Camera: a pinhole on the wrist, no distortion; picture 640 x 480 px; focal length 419.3 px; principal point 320.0 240.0 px. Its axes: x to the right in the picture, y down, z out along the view. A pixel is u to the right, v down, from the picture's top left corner.
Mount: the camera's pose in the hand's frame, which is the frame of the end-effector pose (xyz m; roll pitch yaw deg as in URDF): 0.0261 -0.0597 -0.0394 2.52 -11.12 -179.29
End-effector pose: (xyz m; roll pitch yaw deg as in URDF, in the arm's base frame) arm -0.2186 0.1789 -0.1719 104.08 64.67 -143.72
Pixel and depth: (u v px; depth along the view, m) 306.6 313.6 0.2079
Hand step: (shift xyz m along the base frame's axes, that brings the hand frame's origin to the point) -0.0171 0.1595 -0.1193
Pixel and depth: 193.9 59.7 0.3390
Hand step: -0.2583 0.1626 -0.1552
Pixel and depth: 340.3 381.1 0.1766
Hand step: 0.0215 0.1482 -0.1082
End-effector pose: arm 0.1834 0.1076 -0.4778 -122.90 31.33 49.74
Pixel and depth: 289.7 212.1 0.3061
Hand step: -0.1550 0.1698 -0.1559
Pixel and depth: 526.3 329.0 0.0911
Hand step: -0.0588 0.0710 0.0265
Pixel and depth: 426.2 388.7 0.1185
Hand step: -0.0710 0.1069 0.0195
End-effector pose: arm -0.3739 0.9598 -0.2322 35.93 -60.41 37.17
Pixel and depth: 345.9 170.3 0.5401
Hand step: -0.1132 -0.3931 0.2956
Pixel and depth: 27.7 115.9 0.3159
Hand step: 0.0265 -0.0929 0.3659
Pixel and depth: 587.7 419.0 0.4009
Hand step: 0.0512 -0.4820 -0.0239
